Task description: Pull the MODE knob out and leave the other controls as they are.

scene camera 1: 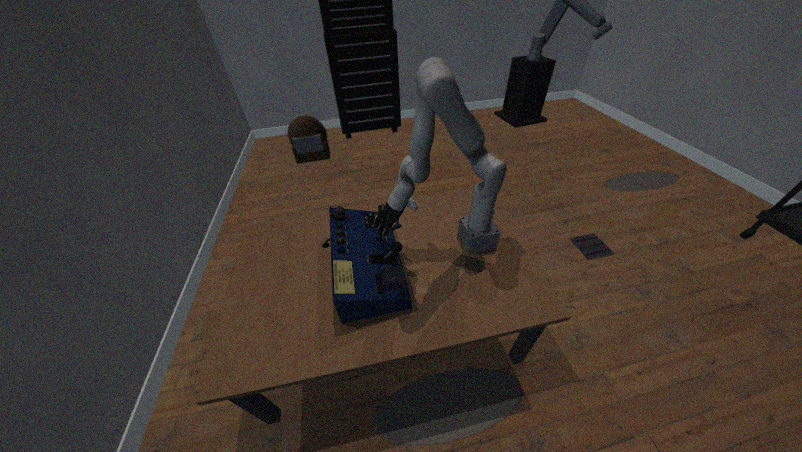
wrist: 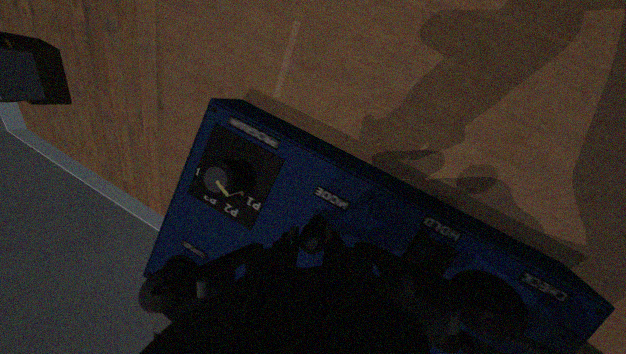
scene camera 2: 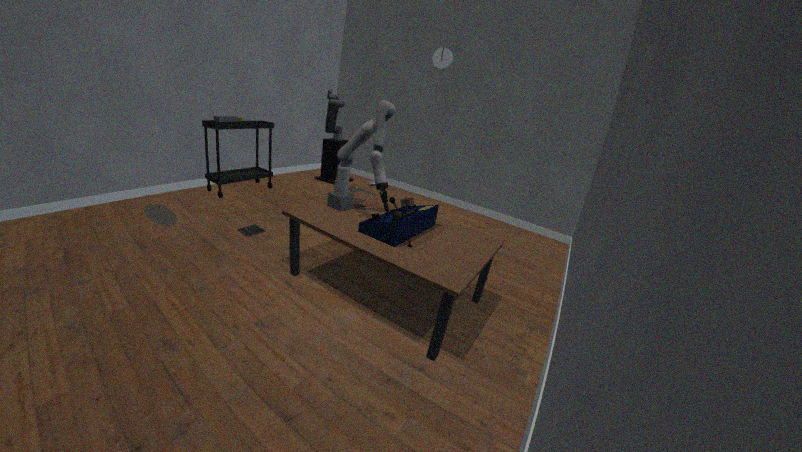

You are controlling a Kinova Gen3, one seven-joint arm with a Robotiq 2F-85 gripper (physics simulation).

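Frame: origin at the arm's base, x ahead, y left, z up, level; metres.
Where they show: gripper, fingertip midpoint: (scene camera 1: 381, 231) (wrist: 311, 236) (scene camera 2: 386, 208); arm's base at its link origin: (scene camera 1: 478, 223) (scene camera 2: 341, 194).
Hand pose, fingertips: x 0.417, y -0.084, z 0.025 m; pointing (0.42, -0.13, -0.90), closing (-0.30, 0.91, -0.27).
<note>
Each offset is from my fingertips to the top centre of the thing. "*": to the spot under its first point.
The blue control console @[* dx +0.084, dy -0.005, dz -0.015 m] (scene camera 1: 362, 238) (scene camera 2: 415, 225) (wrist: 300, 182) lies on the table. In the wrist view the MODE knob @[dx +0.000, dy +0.002, dz +0.010 m] (wrist: 312, 243) is a small dark knob with a greyer tip, below the MODE label @[dx -0.018, dy +0.004, dz -0.048 m] (wrist: 331, 198). My gripper (scene camera 1: 384, 233) (scene camera 2: 385, 209) (wrist: 311, 236) is down at the console's face, its narrowed fingertips on both sides of this knob, so it is shut on the MODE knob. How far the knob stands out is too dark to tell. The PROGRAM knob @[dx -0.009, dy -0.118, dz -0.001 m] (wrist: 216, 180) is beside it, its yellow line towards P2.
The HOLD label @[* dx -0.029, dy +0.126, dz -0.059 m] (wrist: 441, 228) and the CHECK label @[dx -0.011, dy +0.245, dz -0.056 m] (wrist: 544, 287) are on the other side of my gripper. A black ball-shaped handle @[* dx -0.023, dy +0.139, dz +0.035 m] (scene camera 1: 396, 247) (scene camera 2: 392, 199) stands close to the fingers. Several small round controls and a yellow note @[* dx +0.195, dy +0.186, dz +0.016 m] (scene camera 1: 343, 276) are along the console's far side.
</note>
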